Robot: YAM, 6 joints.
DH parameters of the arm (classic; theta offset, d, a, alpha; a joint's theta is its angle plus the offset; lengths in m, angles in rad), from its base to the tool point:
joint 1: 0 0.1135 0.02 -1.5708
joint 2: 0 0 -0.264 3.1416
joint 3: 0.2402 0 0.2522 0
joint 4: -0.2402 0 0.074 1.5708
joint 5: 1.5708 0 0 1.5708
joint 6: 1.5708 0.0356 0 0
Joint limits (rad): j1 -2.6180..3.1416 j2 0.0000..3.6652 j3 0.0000..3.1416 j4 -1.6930..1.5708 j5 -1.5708..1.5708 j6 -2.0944..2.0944
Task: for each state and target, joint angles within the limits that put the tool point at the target. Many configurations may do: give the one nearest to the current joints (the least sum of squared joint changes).
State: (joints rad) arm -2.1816 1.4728 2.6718 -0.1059 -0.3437 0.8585
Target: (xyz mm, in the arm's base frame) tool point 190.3 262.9 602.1
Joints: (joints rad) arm -2.1520 0.7534 2.7288 -0.4038 -0.4259 0.8585
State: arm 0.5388 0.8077 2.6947 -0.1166 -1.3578 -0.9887
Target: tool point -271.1 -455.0 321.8
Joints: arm 1.1006 0.3152 2.9098 -0.1758 -1.5134 -0.9887
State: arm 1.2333 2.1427 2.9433 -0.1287 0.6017 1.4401
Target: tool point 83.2 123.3 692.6
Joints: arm 1.1508 1.7992 3.1416 -0.5567 0.8064 1.4401
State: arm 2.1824 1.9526 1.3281 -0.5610 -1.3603 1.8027
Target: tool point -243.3 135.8 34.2
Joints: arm 2.5079 2.1928 0.9225 -0.6371 -1.3366 1.8027
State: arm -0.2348 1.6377 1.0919 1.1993 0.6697 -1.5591
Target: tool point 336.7 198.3 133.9
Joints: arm 0.5840 2.0428 0.8559 1.0894 0.6030 -1.5591
